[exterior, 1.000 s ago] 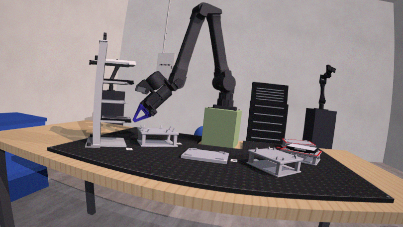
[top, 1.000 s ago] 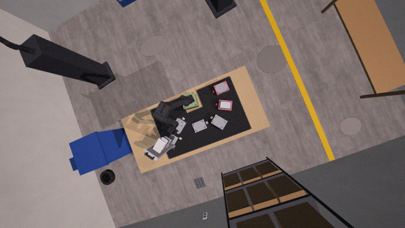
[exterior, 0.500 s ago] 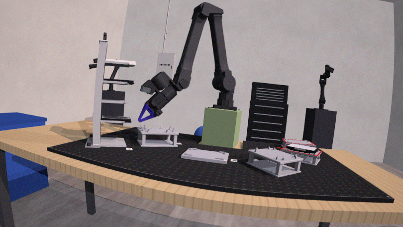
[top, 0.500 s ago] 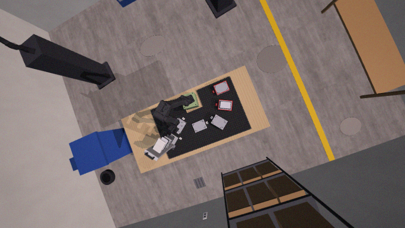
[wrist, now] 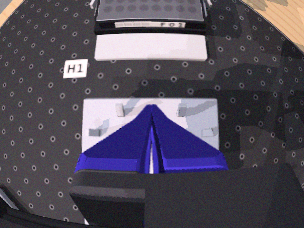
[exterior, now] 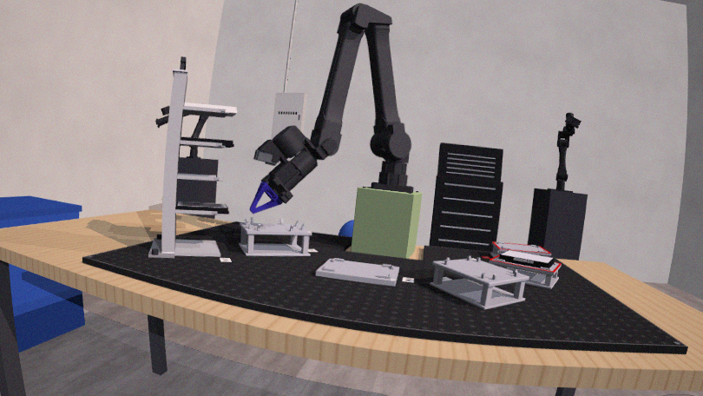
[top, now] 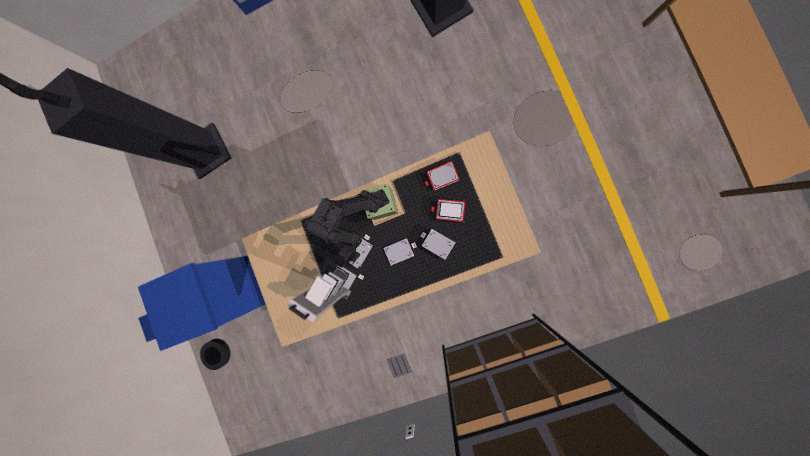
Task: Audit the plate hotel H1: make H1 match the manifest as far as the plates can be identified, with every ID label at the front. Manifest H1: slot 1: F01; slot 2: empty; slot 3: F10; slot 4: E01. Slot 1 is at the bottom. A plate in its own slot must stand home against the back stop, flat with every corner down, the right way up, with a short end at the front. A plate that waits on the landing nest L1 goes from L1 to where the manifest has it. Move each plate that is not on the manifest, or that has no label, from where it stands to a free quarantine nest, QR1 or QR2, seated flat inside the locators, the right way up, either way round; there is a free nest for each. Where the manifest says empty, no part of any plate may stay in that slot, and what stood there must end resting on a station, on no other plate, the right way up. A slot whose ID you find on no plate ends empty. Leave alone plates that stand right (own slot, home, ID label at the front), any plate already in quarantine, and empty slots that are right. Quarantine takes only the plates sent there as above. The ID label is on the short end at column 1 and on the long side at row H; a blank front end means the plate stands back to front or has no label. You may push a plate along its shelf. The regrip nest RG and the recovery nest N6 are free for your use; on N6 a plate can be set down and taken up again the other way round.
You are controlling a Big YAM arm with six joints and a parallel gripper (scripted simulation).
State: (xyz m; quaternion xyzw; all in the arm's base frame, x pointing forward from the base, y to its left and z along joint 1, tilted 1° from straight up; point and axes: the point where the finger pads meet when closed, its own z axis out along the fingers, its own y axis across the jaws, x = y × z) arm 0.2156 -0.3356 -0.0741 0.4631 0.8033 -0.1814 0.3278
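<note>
The regrip nest RG lies 50 mm to the left of my hand, 50 mm below it and 30 mm behind it. Also, from my hand: hotel base: 140 mm to the right, 100 mm below, 80 mm ahead; then RG label: 140 mm to the left, 100 mm below, 80 mm behind; then H1 tag: 120 mm ahead, 100 mm below, 20 mm to the right.
</note>
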